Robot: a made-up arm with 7 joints. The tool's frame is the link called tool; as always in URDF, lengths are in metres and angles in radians.
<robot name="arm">
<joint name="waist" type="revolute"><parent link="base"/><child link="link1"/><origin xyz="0.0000 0.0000 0.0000" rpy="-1.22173 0.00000 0.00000"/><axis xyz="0 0 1"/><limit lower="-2.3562" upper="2.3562" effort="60" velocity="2.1"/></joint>
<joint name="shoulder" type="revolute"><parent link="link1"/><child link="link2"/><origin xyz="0.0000 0.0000 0.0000" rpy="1.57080 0.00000 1.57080"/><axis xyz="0 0 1"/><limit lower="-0.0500" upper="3.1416" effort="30" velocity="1.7"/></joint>
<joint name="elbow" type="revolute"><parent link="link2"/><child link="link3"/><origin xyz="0.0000 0.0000 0.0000" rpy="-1.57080 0.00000 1.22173"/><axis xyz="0 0 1"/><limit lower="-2.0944" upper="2.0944" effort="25" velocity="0.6"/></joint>
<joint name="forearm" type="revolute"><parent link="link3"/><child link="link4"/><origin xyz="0.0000 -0.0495 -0.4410" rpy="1.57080 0.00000 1.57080"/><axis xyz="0 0 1"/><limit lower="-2.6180" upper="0.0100" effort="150" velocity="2.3"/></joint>
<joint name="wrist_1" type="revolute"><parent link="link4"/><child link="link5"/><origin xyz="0.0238 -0.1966 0.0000" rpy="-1.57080 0.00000 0.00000"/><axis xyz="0 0 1"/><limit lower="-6.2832" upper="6.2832" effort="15" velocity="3"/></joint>
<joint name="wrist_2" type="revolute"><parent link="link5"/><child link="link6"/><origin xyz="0.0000 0.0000 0.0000" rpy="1.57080 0.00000 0.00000"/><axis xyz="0 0 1"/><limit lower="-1.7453" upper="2.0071" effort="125" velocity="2.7"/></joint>
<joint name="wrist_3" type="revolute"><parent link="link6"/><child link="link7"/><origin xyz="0.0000 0.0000 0.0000" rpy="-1.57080 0.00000 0.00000"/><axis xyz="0 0 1"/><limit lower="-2.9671" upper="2.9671" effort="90" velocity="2.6"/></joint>
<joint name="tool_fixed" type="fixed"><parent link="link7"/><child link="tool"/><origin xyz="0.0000 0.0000 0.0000" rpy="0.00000 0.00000 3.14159"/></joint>
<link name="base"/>
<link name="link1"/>
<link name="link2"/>
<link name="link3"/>
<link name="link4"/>
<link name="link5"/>
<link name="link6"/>
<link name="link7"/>
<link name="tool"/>
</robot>
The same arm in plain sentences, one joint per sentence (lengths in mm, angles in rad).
The arm has seven revolute joints in a row. What follows holds with every joint at zero, and every direction is one of the base frame's.
Joint 1 lies at the same point as the base frame's origin and rotates about the direction (0, 0.9397, 0.342), from -2.3562 to 2.3562 rad.
Joint 2 lies at the same point as joint 1 and rotates about +x, from -0.05 to 3.1416 rad.
Joint 3 lies at the same point as joint 2 and rotates about +z, from -2.0944 to 2.0944 rad.
Joint 4 lies 49.5 mm along +x and 441 mm along -z from joint 3 and rotates about +y, from -2.618 to 0.01 rad.
Joint 5 lies 23.8 mm along -x and 196.6 mm along -z from joint 4 and rotates about +z, from -6.2832 to 6.2832 rad.
Joint 6 lies at the same point as joint 5 and rotates about +y, from -1.7453 to 2.0071 rad.
Joint 7 lies at the same point as joint 6 and rotates about +z, from -2.9671 to 2.9671 rad.
The tool frame, which is the frame that the pose is given for, lies at the same point as joint 7; its axes are the base frame's turned by roll 0, pitch 0 and yaw 0 rad (as in URDF: about the fixed x, then y, then z).

